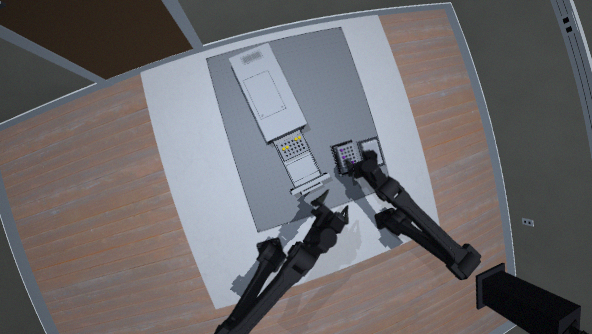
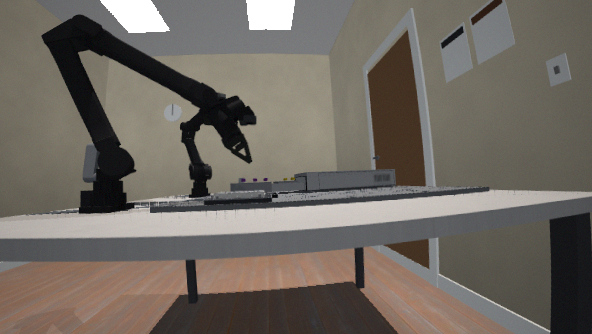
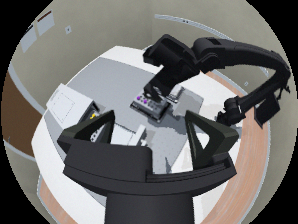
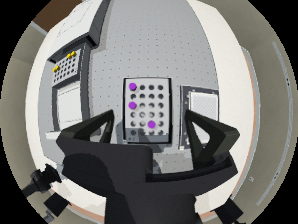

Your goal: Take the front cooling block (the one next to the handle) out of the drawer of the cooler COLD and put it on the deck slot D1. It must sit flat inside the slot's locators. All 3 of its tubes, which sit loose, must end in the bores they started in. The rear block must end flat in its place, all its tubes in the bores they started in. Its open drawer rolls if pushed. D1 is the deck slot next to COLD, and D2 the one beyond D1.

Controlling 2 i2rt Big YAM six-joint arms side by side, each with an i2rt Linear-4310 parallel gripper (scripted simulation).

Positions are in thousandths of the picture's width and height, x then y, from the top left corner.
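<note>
Cooler COLD (image 1: 460, 307), also in image 2 (image 2: 557, 540) and image 3 (image 3: 233, 480). Pale plate (image 4: 696, 471). Cooling block (image 4: 448, 525). Another cooling block (image 4: 223, 315). My left gripper (image 3: 505, 507). My right gripper (image 4: 502, 507).
</note>
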